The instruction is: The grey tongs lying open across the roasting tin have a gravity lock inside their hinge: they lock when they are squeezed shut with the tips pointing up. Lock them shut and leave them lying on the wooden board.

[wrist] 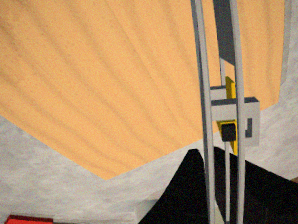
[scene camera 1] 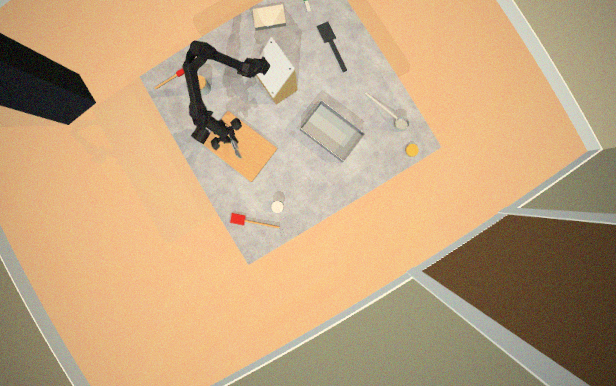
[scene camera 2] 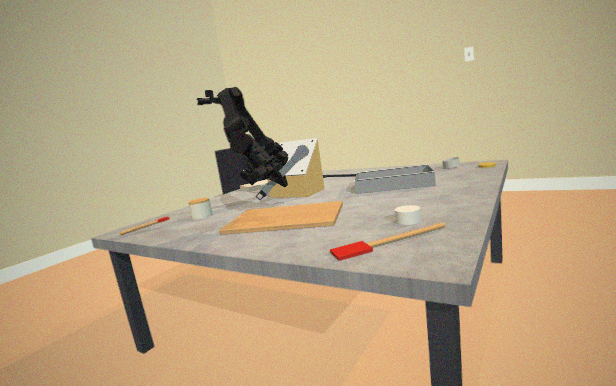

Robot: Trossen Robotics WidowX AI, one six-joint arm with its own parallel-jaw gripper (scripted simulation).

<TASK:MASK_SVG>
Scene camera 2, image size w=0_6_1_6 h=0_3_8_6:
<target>gripper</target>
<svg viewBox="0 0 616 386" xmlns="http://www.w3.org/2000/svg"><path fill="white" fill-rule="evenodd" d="M256 146L247 155L248 160L246 163L248 168L241 171L241 177L253 185L262 175L264 177L262 180L269 179L286 187L288 185L286 176L282 177L279 171L283 167L282 161L288 154L285 151L280 151L275 156L270 156L265 151L265 146Z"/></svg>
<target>red spatula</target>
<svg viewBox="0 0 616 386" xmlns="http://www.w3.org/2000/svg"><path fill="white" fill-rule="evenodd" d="M445 224L429 226L367 244L360 241L330 249L330 253L338 261L373 252L373 247L445 228Z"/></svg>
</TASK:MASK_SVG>
